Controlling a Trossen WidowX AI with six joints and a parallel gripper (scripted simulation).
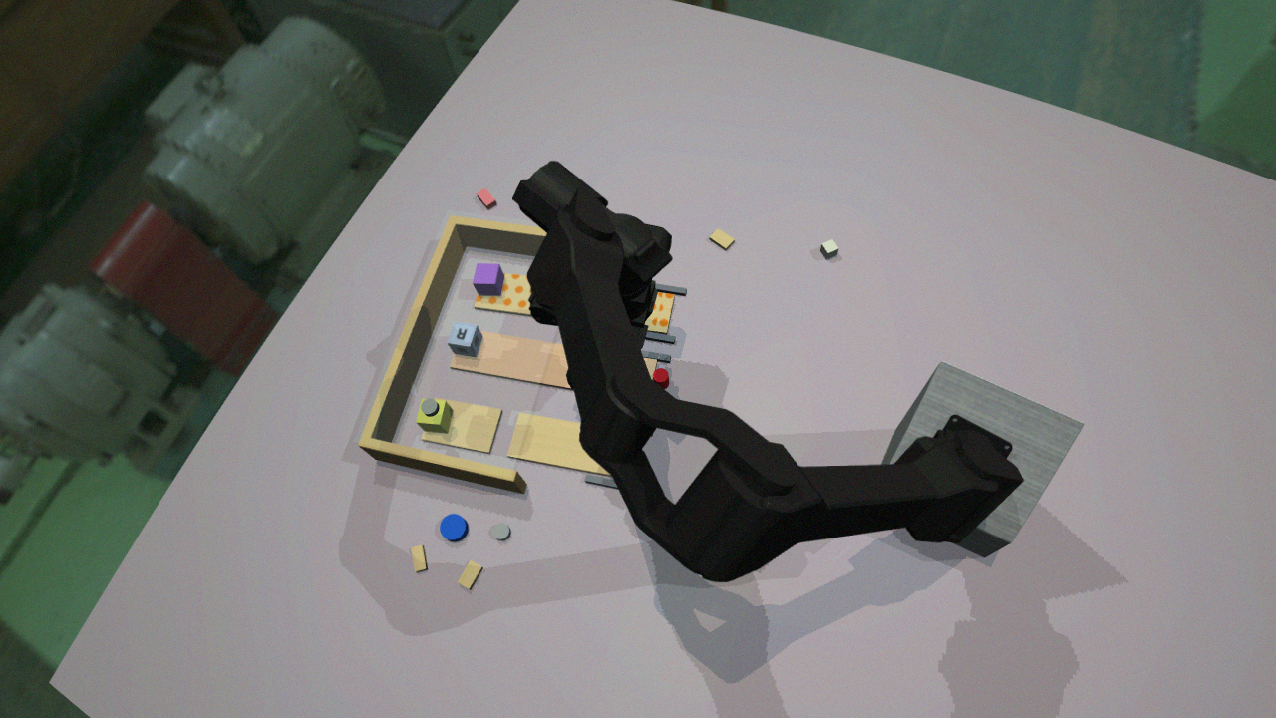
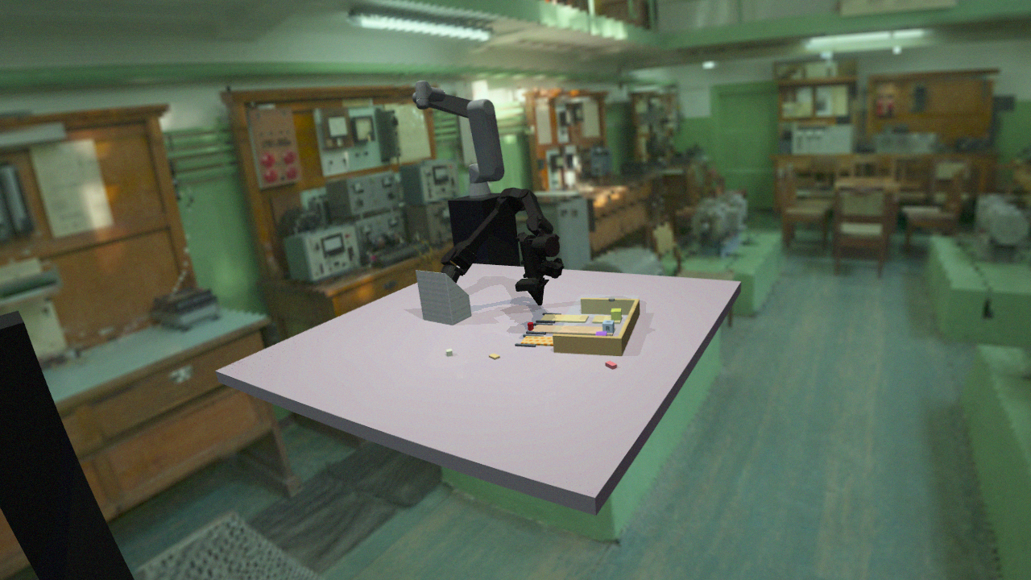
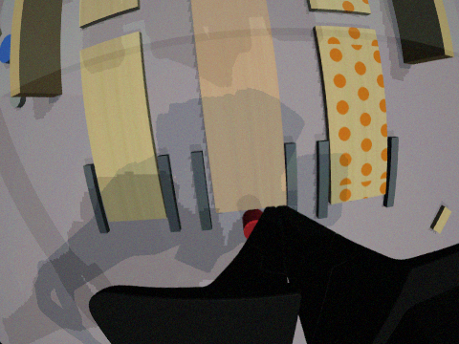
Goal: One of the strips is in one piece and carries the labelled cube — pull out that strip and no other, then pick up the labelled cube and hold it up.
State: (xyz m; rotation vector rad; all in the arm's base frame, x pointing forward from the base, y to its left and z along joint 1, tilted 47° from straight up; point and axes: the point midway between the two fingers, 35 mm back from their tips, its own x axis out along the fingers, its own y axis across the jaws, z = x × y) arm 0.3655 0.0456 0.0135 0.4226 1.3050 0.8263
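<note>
Right now the red knob is 70 mm below my gripper tip, 40 mm behind it and 10 mm to the right of it. From my gripper tip the other things lie so: blue disc 260 mm to the left, 80 mm below, 70 mm ahead; then one-piece strip 90 mm ahead, 80 mm below, 40 mm to the left; then white cube 270 mm to the right, 140 mm behind, 80 mm below.
</note>
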